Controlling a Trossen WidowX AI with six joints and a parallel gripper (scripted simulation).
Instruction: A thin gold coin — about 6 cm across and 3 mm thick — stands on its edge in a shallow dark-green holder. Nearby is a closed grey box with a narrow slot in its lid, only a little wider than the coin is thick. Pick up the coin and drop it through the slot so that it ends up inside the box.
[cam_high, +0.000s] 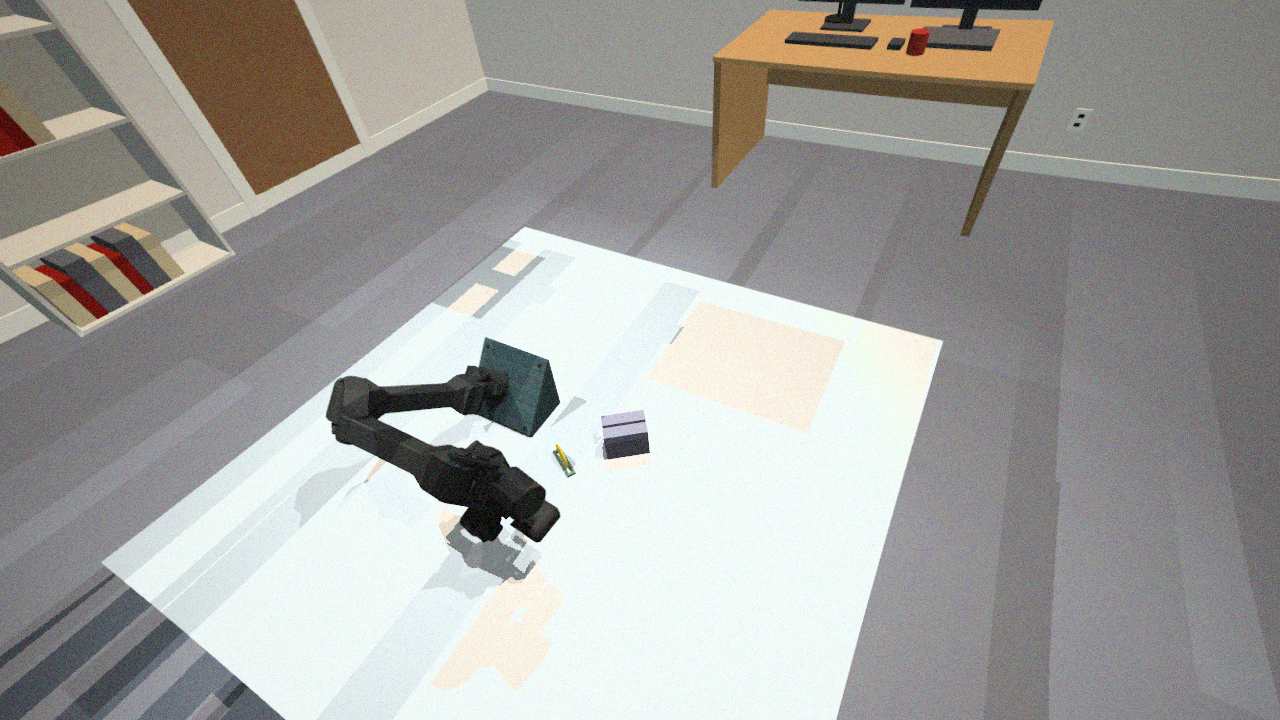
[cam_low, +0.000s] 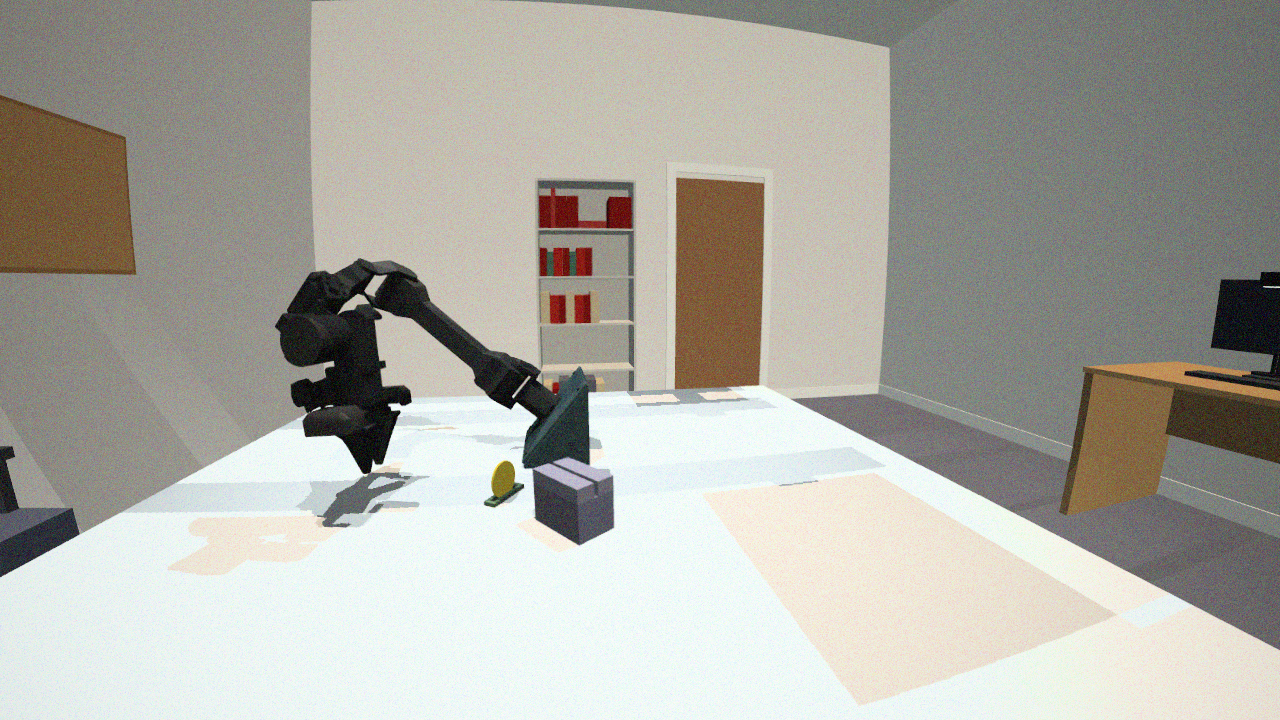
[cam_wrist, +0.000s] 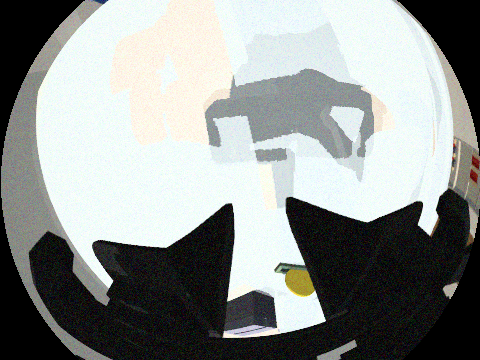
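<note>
Right now my gripper tip is 3 cm past the gold coin, 18 cm to the right of it and 4 cm above it.
</note>
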